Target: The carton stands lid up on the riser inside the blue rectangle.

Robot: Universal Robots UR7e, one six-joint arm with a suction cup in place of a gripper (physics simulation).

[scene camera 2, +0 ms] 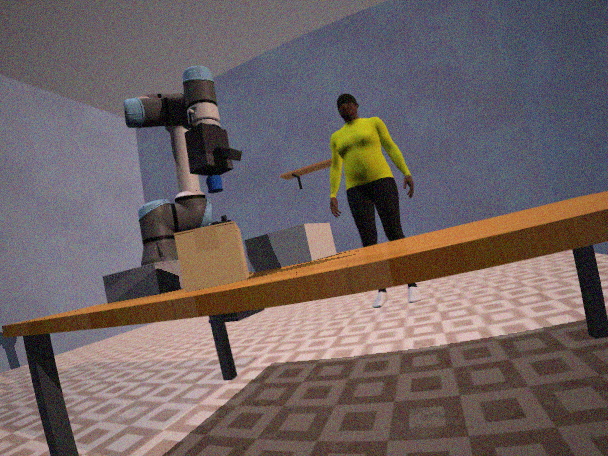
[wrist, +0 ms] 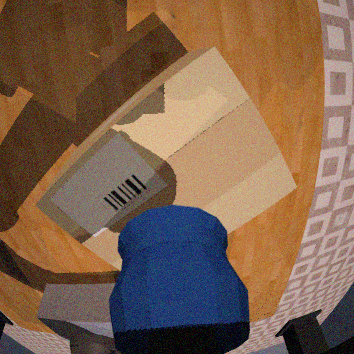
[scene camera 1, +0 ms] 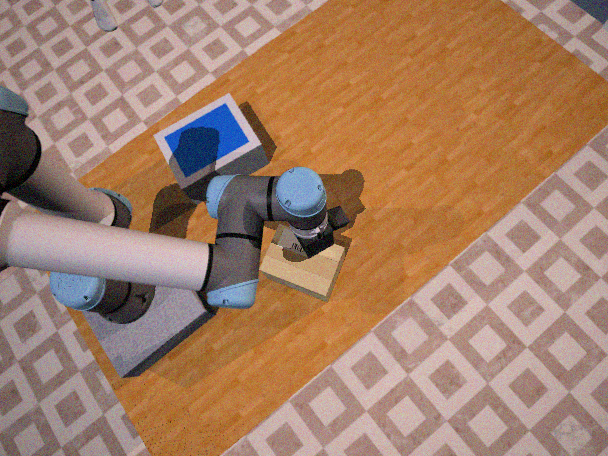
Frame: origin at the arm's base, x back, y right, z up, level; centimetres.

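Seen in the pictures: hand at its tool point: (scene camera 2: 215, 190) (wrist: 172, 250); arm's base at its link origin: (scene camera 2: 163, 265) (wrist: 101, 345) (scene camera 1: 126, 294).
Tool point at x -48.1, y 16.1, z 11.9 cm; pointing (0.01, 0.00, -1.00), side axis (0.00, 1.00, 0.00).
Offsets run from my tool point to a thing's top centre. "*": to the spot under its first point. Level surfaces: height alone.
The tan carton {dx +4.0, dy -0.1, dz -8.7 cm} (scene camera 1: 312, 271) (scene camera 2: 212, 260) (wrist: 220, 132) stands on the wooden table, apart from the riser. Its upper face shows a lengthwise band and a barcode label {dx +3.3, dy -4.5, dz -8.7 cm} (wrist: 95, 187) in shadow near one corner. My gripper (scene camera 2: 214, 184) (wrist: 172, 220), a blue suction cup, is off and holds nothing; it hangs above the carton with a gap in the scene camera 2 view. In the scene camera 1 view the wrist hides the cup and part of the carton's top. The riser {dx +10.3, dy -43.6, dz -9.1 cm} (scene camera 1: 245, 161) (scene camera 2: 290, 247) is grey with a pale top bearing the blue rectangle {* dx +1.2, dy -44.9, dz -9.2 cm} (scene camera 1: 232, 120), partly shaded.
The arm's grey plinth (scene camera 1: 165, 320) (scene camera 2: 132, 285) stands on the table {dz -21.2 cm} (scene camera 1: 425, 125) (scene camera 2: 450, 240) near one end. The forearm stretches over the table between plinth and riser. A person in a yellow top (scene camera 2: 362, 150) stands beyond the table.
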